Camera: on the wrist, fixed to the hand. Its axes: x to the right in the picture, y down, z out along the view.
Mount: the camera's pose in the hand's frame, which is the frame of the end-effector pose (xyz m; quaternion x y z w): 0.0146 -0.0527 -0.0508 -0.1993 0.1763 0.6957 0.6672
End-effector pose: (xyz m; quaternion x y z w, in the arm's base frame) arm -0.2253 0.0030 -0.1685 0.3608 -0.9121 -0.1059 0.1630
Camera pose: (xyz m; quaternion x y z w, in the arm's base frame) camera -0.1835 -0.0487 -0.1347 -0.4077 -0.8098 -0.0754 0.4152
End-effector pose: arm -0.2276 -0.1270 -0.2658 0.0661 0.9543 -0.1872 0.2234
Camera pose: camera -0.2721 -0.1553 -0.2129 0.6965 0.6674 0.2324 0.1242
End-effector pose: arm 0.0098 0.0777 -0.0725 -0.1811 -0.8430 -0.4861 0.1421
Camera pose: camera -0.0234 0.0116 -0.0822 -0.6500 -0.3145 -0.4254 0.5455
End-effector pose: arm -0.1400 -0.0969 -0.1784 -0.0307 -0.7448 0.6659 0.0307
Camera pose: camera -0.1504 -0.0512 -0.1203 0.6622 0.6029 -0.3118 0.3176
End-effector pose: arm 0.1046 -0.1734 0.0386 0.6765 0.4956 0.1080 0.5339
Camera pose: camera 0.0481 -0.1339 0.0099 0.6707 -0.0674 0.6616 0.3285
